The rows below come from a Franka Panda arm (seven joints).
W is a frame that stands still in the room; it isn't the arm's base.
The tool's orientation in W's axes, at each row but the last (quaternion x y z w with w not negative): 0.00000, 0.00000, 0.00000, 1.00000; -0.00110, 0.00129, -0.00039, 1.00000; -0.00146, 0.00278, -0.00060, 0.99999; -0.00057, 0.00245, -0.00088, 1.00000; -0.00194, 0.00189, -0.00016, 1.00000; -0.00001, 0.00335, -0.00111, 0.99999; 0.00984, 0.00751, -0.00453, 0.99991; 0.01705, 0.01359, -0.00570, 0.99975
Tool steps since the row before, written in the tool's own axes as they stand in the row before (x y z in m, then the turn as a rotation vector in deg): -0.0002, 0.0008, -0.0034, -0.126, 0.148, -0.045; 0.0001, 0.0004, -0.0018, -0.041, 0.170, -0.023; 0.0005, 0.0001, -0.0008, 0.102, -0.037, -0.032; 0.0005, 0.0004, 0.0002, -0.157, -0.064, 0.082; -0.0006, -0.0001, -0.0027, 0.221, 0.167, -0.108; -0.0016, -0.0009, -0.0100, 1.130, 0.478, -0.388; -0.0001, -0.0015, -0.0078, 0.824, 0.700, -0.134; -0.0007, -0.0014, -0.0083, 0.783, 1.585, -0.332
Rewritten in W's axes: -0.0002, 0.0008, -0.0034, -0.126, 0.148, -0.045; 0.0001, 0.0004, -0.0018, -0.041, 0.170, -0.023; 0.0005, 0.0001, -0.0008, 0.102, -0.037, -0.032; 0.0005, 0.0004, 0.0002, -0.157, -0.064, 0.083; -0.0006, -0.0001, -0.0027, 0.221, 0.167, -0.109; -0.0017, -0.0009, -0.0100, 1.128, 0.475, -0.396; -0.0002, -0.0013, -0.0078, 0.828, 0.695, -0.133; -0.0009, -0.0011, -0.0083, 0.793, 1.587, -0.299
